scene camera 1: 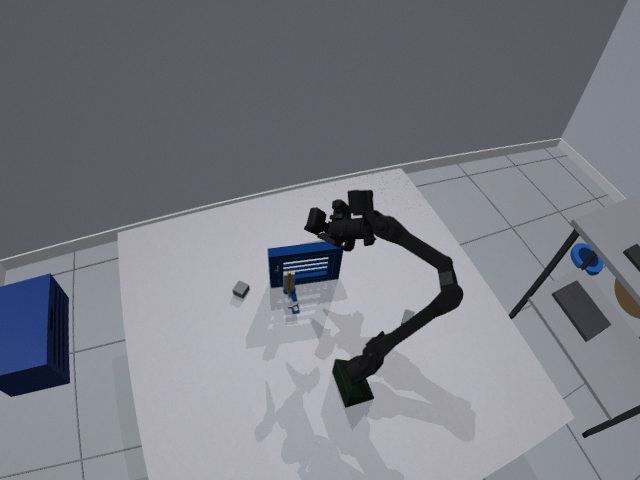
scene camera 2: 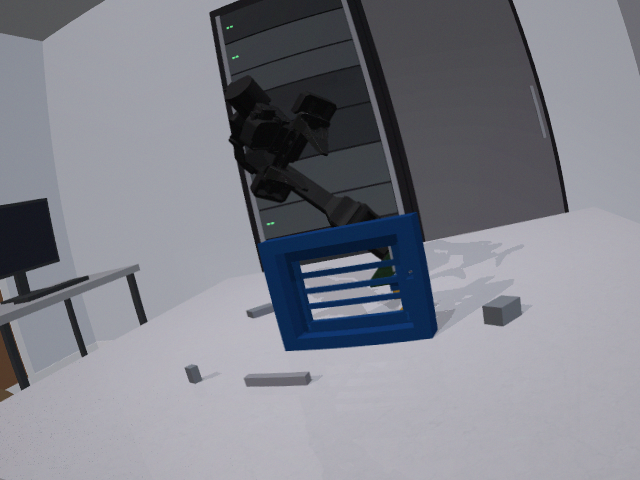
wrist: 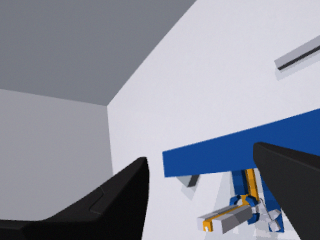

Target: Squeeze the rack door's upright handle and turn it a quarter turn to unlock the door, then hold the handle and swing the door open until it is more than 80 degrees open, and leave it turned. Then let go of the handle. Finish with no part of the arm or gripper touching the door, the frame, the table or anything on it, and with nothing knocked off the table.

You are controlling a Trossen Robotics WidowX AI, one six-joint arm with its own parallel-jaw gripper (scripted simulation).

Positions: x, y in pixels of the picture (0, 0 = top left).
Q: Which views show my gripper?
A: Scene camera 1, scene camera 2 and the wrist view: all of them.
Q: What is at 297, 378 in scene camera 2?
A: A long bar.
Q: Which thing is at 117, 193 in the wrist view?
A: My gripper.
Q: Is my gripper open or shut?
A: Open.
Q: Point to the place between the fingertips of my gripper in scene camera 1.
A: At 311, 232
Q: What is my gripper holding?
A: Nothing.
